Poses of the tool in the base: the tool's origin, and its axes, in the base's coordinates. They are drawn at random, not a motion.
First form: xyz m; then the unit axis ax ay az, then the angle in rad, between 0 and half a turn.
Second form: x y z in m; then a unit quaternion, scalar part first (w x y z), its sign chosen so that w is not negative. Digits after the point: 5 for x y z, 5 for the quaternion.
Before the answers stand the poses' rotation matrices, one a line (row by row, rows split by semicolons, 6 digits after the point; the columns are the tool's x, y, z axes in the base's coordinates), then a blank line. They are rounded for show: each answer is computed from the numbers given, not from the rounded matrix.
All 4 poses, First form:
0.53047, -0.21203, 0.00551, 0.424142, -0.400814, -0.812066, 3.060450
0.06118, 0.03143, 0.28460, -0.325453, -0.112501, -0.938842, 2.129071
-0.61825, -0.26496, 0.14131, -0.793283, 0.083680, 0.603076, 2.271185
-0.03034, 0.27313, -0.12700, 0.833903, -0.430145, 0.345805, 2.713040
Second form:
-0.637509 -0.273624 -0.720217; -0.405266 -0.675934 0.615526; -0.655242 0.684283 0.320024
-0.367696 0.852307 0.371985; -0.740289 -0.510363 0.437610; 0.562825 -0.114469 0.818611
0.390374 -0.570273 -0.722771; 0.351941 -0.632999 0.689528; -0.850733 -0.523546 -0.046404
0.418334 -0.828661 0.371909; -0.541260 -0.556251 -0.630574; 0.729407 0.062491 -0.681220

0.53047, -0.21203, 0.00551, 0.04056, 0.42379, -0.40048, -0.81140
0.06118, 0.03143, 0.28460, 0.48491, -0.28463, -0.09839, -0.82108
-0.61825, -0.26496, 0.14131, 0.42160, -0.71934, 0.07588, 0.54686
-0.03034, 0.27313, -0.12700, 0.21264, 0.81483, -0.42031, 0.33790

